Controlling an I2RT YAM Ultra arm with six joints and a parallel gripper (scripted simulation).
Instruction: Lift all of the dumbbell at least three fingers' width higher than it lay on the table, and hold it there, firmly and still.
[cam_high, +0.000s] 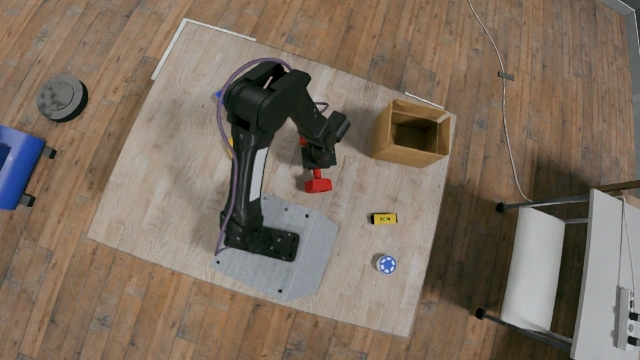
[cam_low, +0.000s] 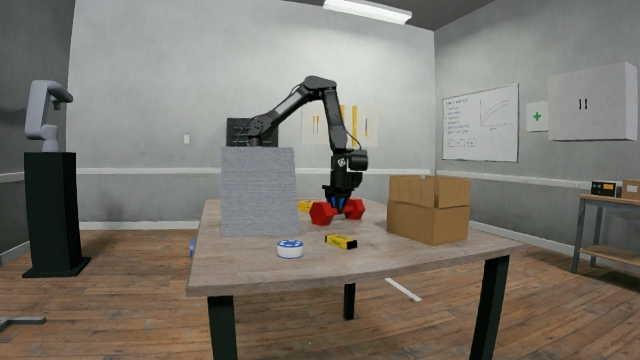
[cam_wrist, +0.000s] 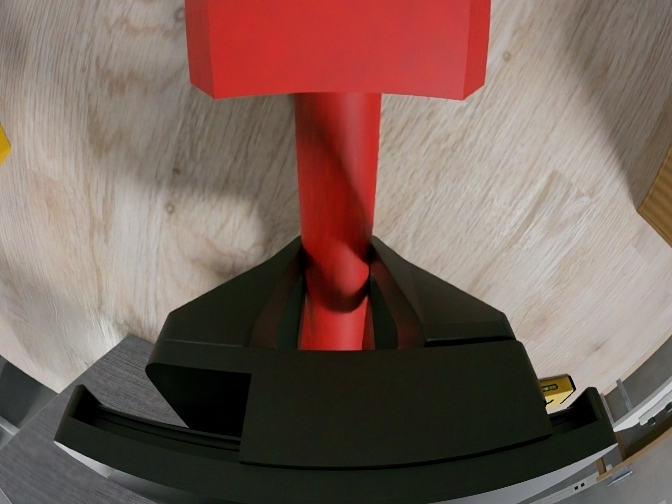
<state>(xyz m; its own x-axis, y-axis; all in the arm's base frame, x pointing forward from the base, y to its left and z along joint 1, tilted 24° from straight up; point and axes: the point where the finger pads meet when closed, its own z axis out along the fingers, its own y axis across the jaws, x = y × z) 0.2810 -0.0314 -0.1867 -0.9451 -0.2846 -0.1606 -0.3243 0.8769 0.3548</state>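
The red dumbbell lies right at my hand. The rest, counted from my hand: blue tray 320 mm to the left, 150 mm ahead, 10 mm below.
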